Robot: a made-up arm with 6 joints.
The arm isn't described. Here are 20 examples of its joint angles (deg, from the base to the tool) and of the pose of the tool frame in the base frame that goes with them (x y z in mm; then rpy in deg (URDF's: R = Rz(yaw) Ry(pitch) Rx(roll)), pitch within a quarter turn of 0, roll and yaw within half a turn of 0).
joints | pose
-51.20 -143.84 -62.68 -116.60 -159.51 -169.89 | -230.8 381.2 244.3 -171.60 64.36 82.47
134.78 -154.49 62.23 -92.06 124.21 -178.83 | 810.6 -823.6 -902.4 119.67 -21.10 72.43
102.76 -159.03 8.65 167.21 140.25 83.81 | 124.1 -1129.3 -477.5 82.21 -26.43 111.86
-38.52 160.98 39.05 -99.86 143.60 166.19 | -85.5 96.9 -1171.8 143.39 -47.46 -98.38
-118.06 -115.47 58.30 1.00 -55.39 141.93 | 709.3 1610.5 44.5 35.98 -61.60 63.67
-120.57 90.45 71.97 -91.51 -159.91 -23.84 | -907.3 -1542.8 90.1 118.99 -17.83 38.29
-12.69 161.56 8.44 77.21 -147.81 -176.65 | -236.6 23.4 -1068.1 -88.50 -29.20 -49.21
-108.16 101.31 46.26 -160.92 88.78 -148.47 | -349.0 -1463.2 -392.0 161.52 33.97 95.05
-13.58 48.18 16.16 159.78 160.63 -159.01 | 1479.8 -230.3 864.1 141.46 -13.67 159.64
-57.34 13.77 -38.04 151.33 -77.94 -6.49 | 514.6 -588.6 1023.3 -154.92 -21.49 -87.62
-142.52 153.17 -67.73 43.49 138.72 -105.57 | 21.3 136.7 -147.0 -162.24 58.63 -81.80
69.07 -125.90 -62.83 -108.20 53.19 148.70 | -209.0 -431.2 386.2 2.99 -24.89 12.09
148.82 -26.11 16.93 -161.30 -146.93 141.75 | -119.4 -73.6 1946.0 -127.93 11.20 -41.45
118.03 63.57 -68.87 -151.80 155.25 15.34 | -326.9 367.0 463.3 -141.27 -66.81 87.88
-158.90 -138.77 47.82 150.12 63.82 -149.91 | 1412.1 422.5 -548.0 -164.39 -46.25 -19.18
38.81 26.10 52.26 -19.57 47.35 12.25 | 995.1 641.1 1760.3 38.15 -67.03 -0.34
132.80 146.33 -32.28 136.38 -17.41 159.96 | -2.0 -138.2 -598.5 -114.69 13.87 -34.92
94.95 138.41 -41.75 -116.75 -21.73 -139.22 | -61.0 17.0 -274.4 74.36 9.44 -104.63
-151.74 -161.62 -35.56 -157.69 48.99 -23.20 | 717.7 247.5 -0.9 -115.31 -70.29 150.13
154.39 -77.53 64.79 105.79 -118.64 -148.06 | 1578.1 -796.2 1049.1 -151.57 28.82 79.84
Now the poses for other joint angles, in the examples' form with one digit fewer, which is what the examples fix.
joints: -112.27 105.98 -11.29 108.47 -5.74 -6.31
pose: -290 -819 -565 89.0 64.0 80.2
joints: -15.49 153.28 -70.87 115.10 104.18 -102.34
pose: -79 80 -134 -118.6 -7.1 46.7
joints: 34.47 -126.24 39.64 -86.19 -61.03 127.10
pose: -1310 -910 90 153.6 -10.1 152.0
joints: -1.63 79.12 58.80 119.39 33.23 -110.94
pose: 1844 12 524 7.5 32.9 33.0
